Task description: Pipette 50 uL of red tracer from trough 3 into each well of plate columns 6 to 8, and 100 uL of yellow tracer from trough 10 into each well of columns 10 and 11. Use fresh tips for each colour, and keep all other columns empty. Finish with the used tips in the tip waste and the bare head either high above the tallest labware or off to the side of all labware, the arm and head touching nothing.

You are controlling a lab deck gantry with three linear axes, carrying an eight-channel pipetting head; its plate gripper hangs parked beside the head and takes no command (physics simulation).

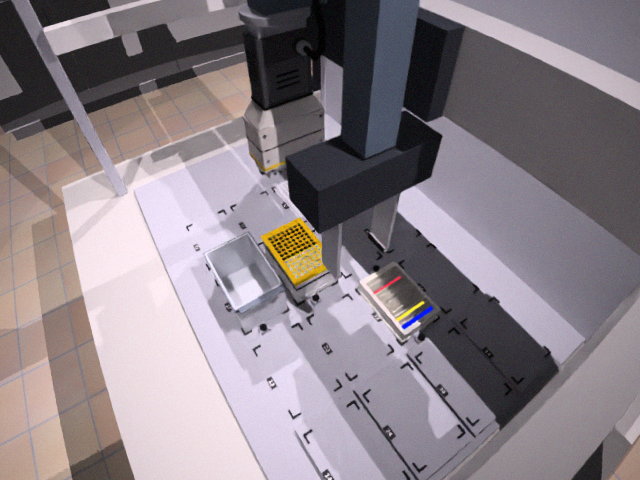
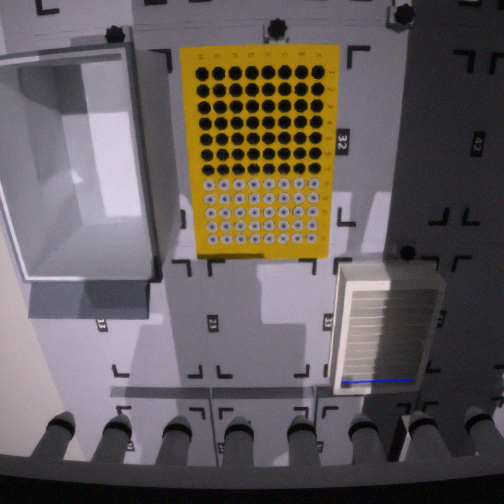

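Note:
The pipetting head [image 1: 284,126] hangs over the far part of the deck. Its eight nozzles [image 2: 240,429] look bare. The plate below it is mostly hidden; a pale ribbed edge [image 1: 285,197] shows. The yellow tip rack [image 1: 298,281] [image 2: 190,100] has columns 1 to 7 empty and tips in 8 to 12. The trough reservoir [image 1: 362,295] [image 2: 341,310] shows red tracer [image 1: 387,284], yellow tracer [image 1: 409,311] and blue liquid [image 1: 417,317] [image 2: 377,381]. The tip waste bin [image 1: 264,298] [image 2: 157,175] shows no tips. The parked plate gripper [image 1: 359,263] is open, fingers apart, with nothing between.
The dark gripper block [image 1: 361,178] hangs beside the head on a thick column [image 1: 379,72]. The bin stands close beside the tip rack. Small black knobs [image 1: 263,327] [image 2: 277,29] stand at the labware positions. A grey wall [image 1: 527,93] rises along the right side.

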